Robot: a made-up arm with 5 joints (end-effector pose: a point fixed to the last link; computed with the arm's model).
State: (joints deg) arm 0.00 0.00 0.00 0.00 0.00
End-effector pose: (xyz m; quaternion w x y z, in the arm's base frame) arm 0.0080 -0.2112 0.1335 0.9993 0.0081 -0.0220 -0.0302
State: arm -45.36 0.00 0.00 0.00 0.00
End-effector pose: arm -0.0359 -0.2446 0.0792 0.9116 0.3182 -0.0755 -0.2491
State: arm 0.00 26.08 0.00 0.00 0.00
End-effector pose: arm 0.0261 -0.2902 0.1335 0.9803 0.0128 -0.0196 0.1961
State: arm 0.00 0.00 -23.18 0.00 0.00
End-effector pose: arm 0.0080 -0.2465 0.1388 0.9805 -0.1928 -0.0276 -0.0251
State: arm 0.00 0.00 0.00 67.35 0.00
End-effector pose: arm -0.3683 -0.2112 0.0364 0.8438 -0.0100 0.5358 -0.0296
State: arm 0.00 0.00 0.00 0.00 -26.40
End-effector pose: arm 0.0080 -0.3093 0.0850 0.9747 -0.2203 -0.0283 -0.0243
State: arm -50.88 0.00 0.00 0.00 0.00
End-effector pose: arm -0.0414 -0.2447 0.0712 0.8908 0.3535 -0.0814 -0.2738
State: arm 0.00 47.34 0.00 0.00 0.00
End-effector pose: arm 0.0656 -0.3434 0.1335 0.9273 0.0162 -0.0169 0.3735
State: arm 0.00 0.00 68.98 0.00 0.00
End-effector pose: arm 0.0080 -0.1314 0.1949 0.8190 0.5725 -0.0011 -0.0373
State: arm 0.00 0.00 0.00 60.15 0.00
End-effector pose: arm -0.3259 -0.2112 0.0246 0.8758 -0.0081 0.4817 -0.0302
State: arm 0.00 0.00 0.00 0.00 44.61
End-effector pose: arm 0.0080 -0.1254 0.2938 0.9214 0.3867 -0.0089 -0.0363
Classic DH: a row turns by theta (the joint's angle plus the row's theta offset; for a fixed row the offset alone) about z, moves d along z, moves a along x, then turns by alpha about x. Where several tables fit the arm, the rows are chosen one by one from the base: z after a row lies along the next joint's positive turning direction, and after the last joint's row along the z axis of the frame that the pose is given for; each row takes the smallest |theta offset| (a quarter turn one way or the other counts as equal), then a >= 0, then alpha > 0; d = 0 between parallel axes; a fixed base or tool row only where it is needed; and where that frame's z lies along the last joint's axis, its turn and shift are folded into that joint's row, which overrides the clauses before.
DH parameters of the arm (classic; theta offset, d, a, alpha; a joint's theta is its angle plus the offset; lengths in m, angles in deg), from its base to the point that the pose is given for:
base (fixed): 78.65 0.0676 -0.1479 -56.1
joint 1: 0 -0.2718 -0.0227 56.1
joint 2: 11.35 0.3063 -0.0043 90
joint 3: 90 -0.4406 0.1451 90
joint 4: 0 -0.1477 -0.0491 -90
joint 5: -89.15 0.2527 0.1497 -92.55
tool (fixed): -93.44 -0.1872 0 0

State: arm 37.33 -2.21 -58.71 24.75 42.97
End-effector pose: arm -0.0301 -0.1587 0.1441 0.9092 -0.4060 0.0769 -0.0512
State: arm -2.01 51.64 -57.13 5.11 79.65
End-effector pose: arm -0.0711 -0.2369 0.2706 0.9130 0.1940 0.0786 0.3503
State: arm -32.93 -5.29 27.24 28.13 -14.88
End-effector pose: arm -0.1229 -0.0713 0.0221 0.9160 0.3680 0.1301 -0.0924
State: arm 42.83 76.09 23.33 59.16 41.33
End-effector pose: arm 0.1410 -0.4013 0.3444 0.5105 -0.2515 0.7755 0.2734
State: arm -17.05 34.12 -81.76 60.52 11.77
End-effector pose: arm -0.1963 -0.6161 0.0348 0.8396 -0.4593 0.1945 -0.2152
